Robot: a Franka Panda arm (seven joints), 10 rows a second.
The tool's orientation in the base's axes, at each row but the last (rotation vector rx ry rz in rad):
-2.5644, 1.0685, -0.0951
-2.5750, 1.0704, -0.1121
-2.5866, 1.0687, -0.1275
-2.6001, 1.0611, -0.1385
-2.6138, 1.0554, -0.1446
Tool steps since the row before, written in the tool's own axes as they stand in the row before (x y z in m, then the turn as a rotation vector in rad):
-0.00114, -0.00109, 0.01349, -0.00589, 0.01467, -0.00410
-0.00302, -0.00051, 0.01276, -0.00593, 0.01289, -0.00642
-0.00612, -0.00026, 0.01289, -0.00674, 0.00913, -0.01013
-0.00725, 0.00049, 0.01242, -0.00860, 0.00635, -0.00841
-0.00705, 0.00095, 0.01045, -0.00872, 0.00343, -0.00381
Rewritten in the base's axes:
0.00258, 0.00557, -0.01212, -0.01489, -0.00665, -0.00090
0.00079, 0.00611, -0.01159, -0.01419, -0.00612, 0.00189
-0.00150, 0.00799, -0.01173, -0.01303, -0.00409, 0.00670
-0.00291, 0.00798, -0.01161, -0.01216, -0.00048, 0.00607
-0.00353, 0.00687, -0.01001, -0.00936, 0.00274, 0.00269

